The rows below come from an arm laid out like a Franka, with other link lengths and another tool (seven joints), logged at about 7 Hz.
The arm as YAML. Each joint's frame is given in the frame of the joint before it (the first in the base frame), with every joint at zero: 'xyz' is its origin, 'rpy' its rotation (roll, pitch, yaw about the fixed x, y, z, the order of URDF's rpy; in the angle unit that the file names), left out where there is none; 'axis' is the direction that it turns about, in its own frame. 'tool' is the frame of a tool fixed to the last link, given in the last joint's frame.
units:
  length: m
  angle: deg
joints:
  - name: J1
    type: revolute
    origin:
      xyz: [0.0, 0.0, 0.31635]
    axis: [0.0, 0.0, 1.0]
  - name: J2
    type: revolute
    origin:
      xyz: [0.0, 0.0, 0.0]
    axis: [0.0, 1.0, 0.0]
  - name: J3
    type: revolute
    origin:
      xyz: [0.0, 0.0, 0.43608]
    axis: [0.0, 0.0, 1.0]
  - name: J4
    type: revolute
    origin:
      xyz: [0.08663, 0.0, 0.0]
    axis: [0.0, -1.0, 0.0]
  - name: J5
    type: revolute
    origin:
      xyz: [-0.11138, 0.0, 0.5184]
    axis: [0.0, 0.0, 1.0]
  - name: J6
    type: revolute
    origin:
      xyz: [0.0, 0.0, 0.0]
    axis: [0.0, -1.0, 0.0]
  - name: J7
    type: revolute
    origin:
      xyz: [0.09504, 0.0, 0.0]
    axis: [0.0, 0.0, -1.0]
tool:
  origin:
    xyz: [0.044, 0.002, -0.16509]
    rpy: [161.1, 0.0, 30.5]
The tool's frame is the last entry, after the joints.
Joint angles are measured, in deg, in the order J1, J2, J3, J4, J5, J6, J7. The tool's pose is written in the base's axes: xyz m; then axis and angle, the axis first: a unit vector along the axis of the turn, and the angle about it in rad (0 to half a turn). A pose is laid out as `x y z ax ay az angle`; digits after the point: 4 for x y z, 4 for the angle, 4 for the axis.
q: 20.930 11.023 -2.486 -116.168 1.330 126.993 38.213
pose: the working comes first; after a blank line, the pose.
Where each joint sits with the arm in this pose, in the base's axes (m; each line is computed from the numbers above, not from the rounded line before):
J1: 0.0000 0.0000 0.3164
J2: 0.0000 0.0000 0.3164
J3: 0.0779 0.0298 0.7444
J4: 0.1586 0.0566 0.7278
J5: 0.6147 0.2072 0.5033
J6: 0.6147 0.2072 0.5033
J7: 0.7052 0.2361 0.5030
the tool: 0.7461 0.2240 0.3375

0.7461 0.2240 0.3375 0.9961 0.0873 0.0117 2.8222
